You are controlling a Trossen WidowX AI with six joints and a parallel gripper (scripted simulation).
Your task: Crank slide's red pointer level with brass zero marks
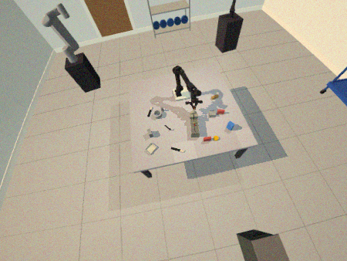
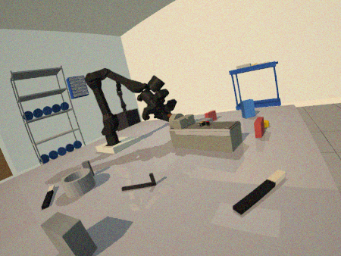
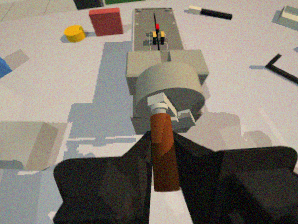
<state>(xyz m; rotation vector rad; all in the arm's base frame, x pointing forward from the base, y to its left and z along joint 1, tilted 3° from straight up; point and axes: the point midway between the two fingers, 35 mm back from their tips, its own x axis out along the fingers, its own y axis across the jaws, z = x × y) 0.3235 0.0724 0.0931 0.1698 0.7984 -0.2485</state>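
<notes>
My gripper tip is 2 cm below the brown crank handle and 2 cm past it. The rest, counted from my gripper tip: yellow disc: 37 cm ahead, 10 cm to the left, 8 cm below; red pointer: 18 cm ahead, 7 cm to the right, 1 cm below; black l-shaped piece: 33 cm to the right, 8 cm below, 7 cm ahead.
</notes>
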